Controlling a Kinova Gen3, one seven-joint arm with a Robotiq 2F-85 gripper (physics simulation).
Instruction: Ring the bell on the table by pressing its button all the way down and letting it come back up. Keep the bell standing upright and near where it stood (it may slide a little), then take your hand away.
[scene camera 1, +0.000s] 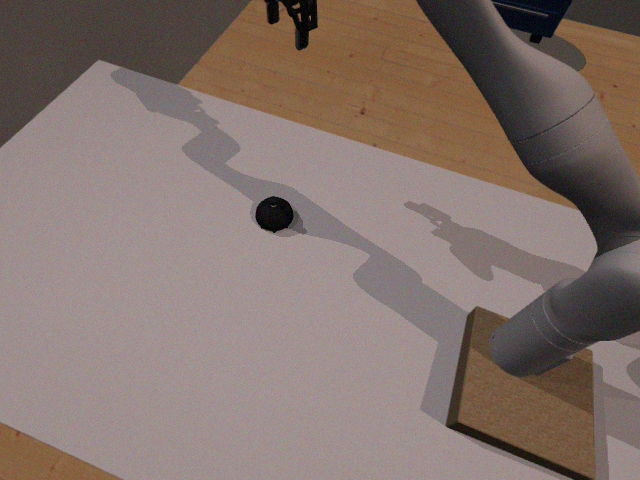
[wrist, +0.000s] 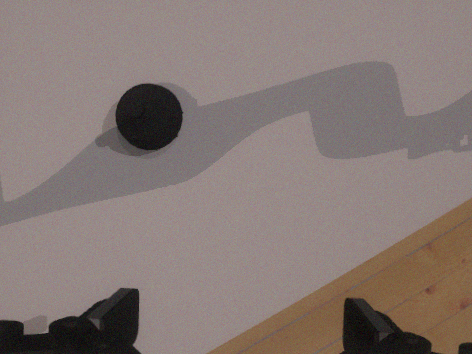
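Seen in the pictures: gripper, between the fingertips: (scene camera 1: 287, 35) (wrist: 240, 316); arm's base, origin of its link: (scene camera 1: 513, 350).
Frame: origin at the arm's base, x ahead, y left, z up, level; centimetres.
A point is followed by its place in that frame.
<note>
The bell (scene camera 1: 274, 214) {z -0.8, x 51.3, y -13.7 cm} (wrist: 149, 116) {z -0.4, x 52.7, y -16.7 cm} is a small black dome standing upright on the white table. It is near the middle in the scene view and in the upper left in the wrist view. A small light mark shows at its top in the scene view; the button is too dark to make out clearly. My gripper (scene camera 1: 286, 32) {z 27.0, x 55.3, y -33.8 cm} (wrist: 240, 316) {z 27.0, x 55.3, y -33.8 cm} is open and empty. It hangs high above the table, apart from the bell. In the wrist view its fingertips are at the bottom, below and to the right of the bell.
The white table (scene camera 1: 180, 310) {z -4.9, x 61.3, y 11.0 cm} (wrist: 240, 235) {z -4.9, x 53.2, y -34.7 cm} has an edge beside the wooden floor (scene camera 1: 336, 87) (wrist: 400, 295). A brown block (scene camera 1: 522, 413) {z 0.4, x -1.9, y 10.5 cm} lies at the lower right under the grey arm (scene camera 1: 558, 113) {z 43.7, x 15.7, y -7.0 cm}. A dark blue object (scene camera 1: 540, 15) stands at the top right. Arm shadows cross the table.
</note>
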